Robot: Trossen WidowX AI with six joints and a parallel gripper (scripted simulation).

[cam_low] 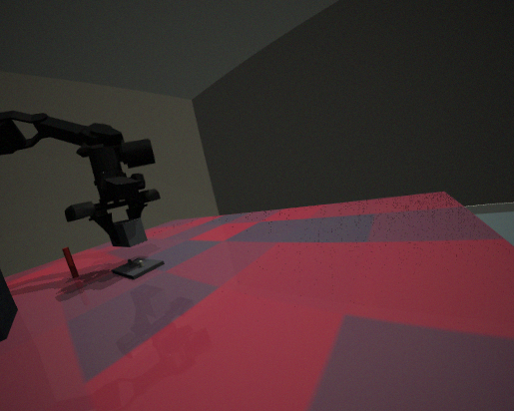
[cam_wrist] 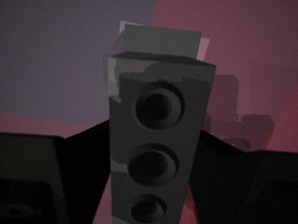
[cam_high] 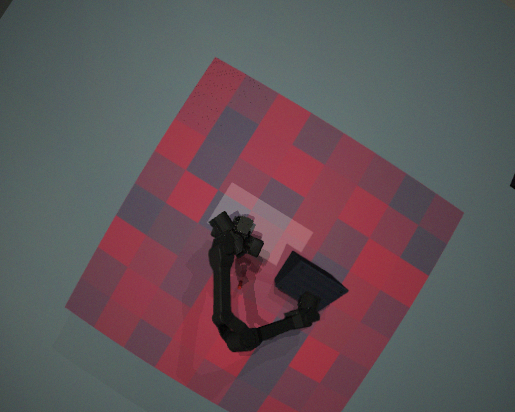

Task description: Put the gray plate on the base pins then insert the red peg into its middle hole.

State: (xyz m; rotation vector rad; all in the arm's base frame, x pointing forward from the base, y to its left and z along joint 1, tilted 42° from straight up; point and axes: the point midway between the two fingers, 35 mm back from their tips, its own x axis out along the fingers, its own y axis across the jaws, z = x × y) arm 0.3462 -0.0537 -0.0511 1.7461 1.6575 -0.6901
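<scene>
My gripper tip is now 6 cm above the dark base and 1 cm to the left of it. From my gripper tip the other things lie so: gray plate (3 cm above); then red peg (17 cm to the left, 10 cm behind, 3 cm below).
</scene>
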